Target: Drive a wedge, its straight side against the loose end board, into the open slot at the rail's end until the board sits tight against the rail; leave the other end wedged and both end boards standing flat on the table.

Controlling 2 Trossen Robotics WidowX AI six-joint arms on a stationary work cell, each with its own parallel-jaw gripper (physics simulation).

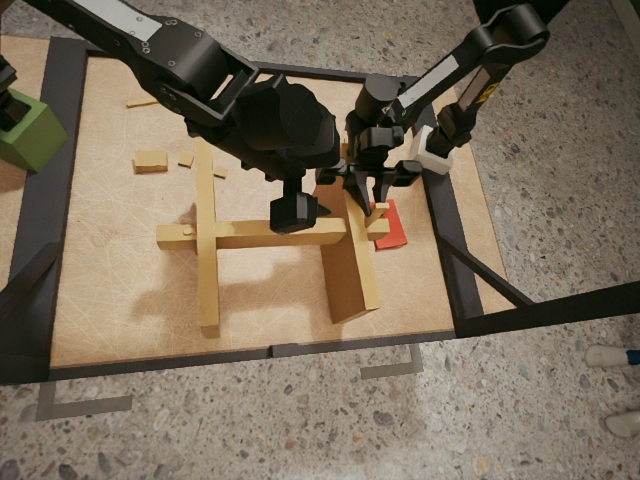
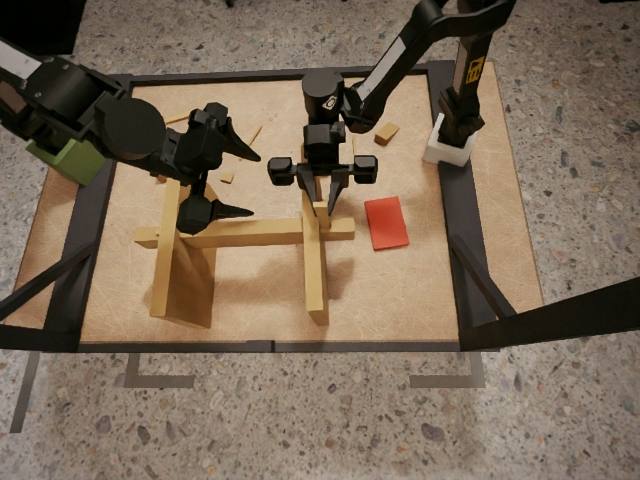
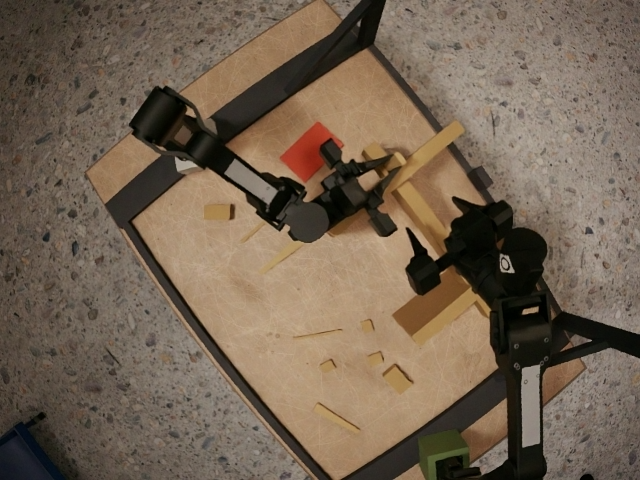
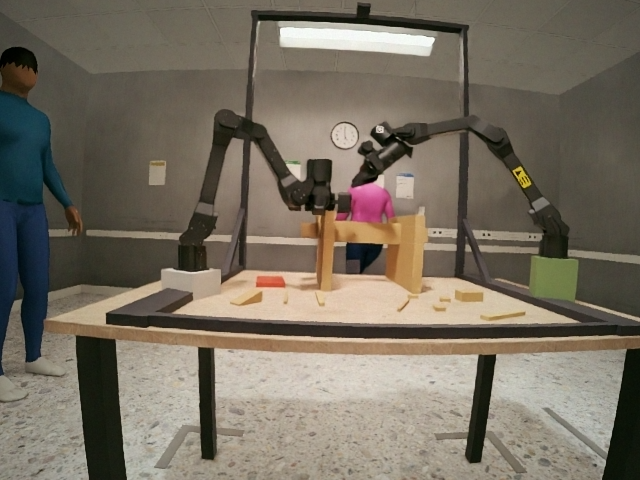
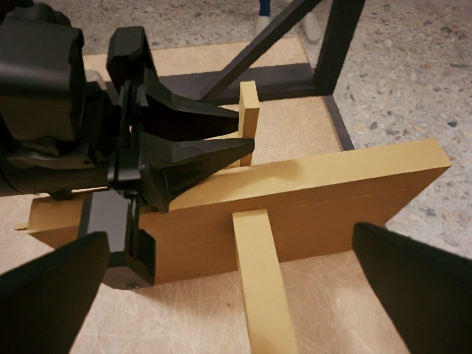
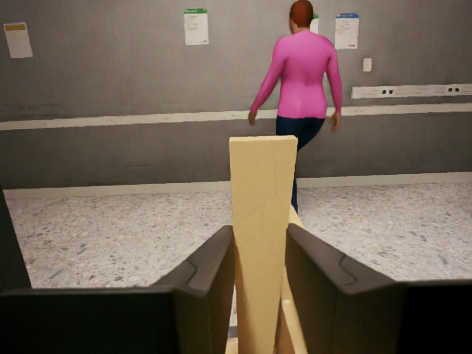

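Where they show: left gripper, between the fingertips: [image 1: 327, 185] [image 2: 256, 186] [image 3: 430, 213] [image 4: 351, 184] [image 5: 233, 238]; right gripper, between the fingertips: [image 1: 375, 216] [image 2: 322, 215] [image 3: 397, 160] [image 5: 252, 132] [image 6: 258, 235]; left arm's base, origin of its link: [image 1: 3, 111] [image 2: 54, 140] [image 3: 449, 469] [image 4: 553, 257]; right arm's base, origin of its link: [image 1: 437, 145] [image 2: 453, 134] [image 4: 191, 269].
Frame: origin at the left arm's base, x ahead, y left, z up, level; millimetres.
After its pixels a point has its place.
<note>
The rail [image 1: 248, 233] @(z 77, x 502, y -44 mm) [image 2: 258, 232] @(z 77, x 583, y -1 mm) [image 5: 265, 280] @(z 77, x 603, y 21 mm) runs through two upright end boards. The loose end board [image 1: 361, 258] @(z 100, x 694, y -8 mm) [image 2: 314, 268] @(z 100, x 710, y -19 mm) [image 4: 324, 258] @(z -31, x 592, y 200 mm) [image 5: 325, 175] @(z 100, x 688, y 2 mm) and the other end board [image 1: 208, 289] @(z 100, x 490, y -161 mm) [image 2: 168, 273] @(z 100, x 491, y -140 mm) [image 4: 408, 253] @(z -12, x 397, y 33 mm) stand on the table. A small wedge [image 1: 190, 230] @(z 73, x 415, y -80 mm) shows in the rail at the other board. My right gripper [image 2: 323, 209] @(z 130, x 685, y 62 mm) is shut on a wedge [image 1: 381, 207] @(z 168, x 681, y 59 mm) [image 2: 321, 206] @(z 168, x 685, y 61 mm) [image 5: 248, 117] @(z 160, x 672, y 60 mm) [image 6: 261, 200] @(z 148, x 681, y 68 mm), upright at the rail's stub outside the loose board; its depth in the slot is hidden. My left gripper [image 2: 255, 186] @(z 193, x 586, y 37 mm) [image 3: 432, 214] @(z 193, x 586, y 37 mm) is open and empty above the rail.
A flat red block [image 2: 386, 223] @(z -107, x 772, y 197 mm) [image 3: 310, 149] @(z -107, x 774, y 203 mm) lies beyond the rail's stub. A wooden block [image 3: 218, 211] @(z -106, x 669, y 430 mm), another block [image 3: 397, 378] @(z -98, x 223, y 85 mm), a thin strip [image 3: 337, 418] @(z -114, x 138, y 238 mm) and several small pieces lie on the table. The two arms' hands are close together over the rail.
</note>
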